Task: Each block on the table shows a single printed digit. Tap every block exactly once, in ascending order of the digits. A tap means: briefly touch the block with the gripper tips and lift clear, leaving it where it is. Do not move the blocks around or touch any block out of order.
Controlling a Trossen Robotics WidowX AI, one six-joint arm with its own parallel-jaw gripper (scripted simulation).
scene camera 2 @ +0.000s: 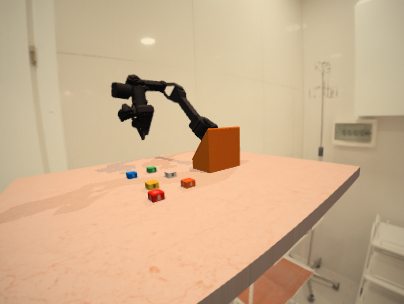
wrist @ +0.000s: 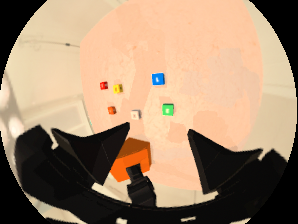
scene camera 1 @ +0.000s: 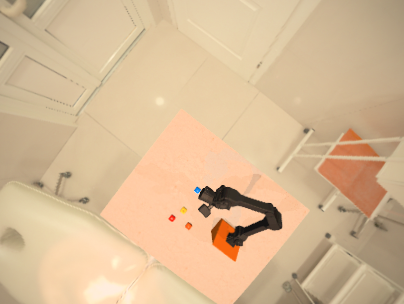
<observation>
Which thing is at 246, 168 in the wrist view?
The gripper.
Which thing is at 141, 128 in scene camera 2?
The gripper.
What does the gripper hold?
Nothing.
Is the gripper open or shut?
Open.
</observation>
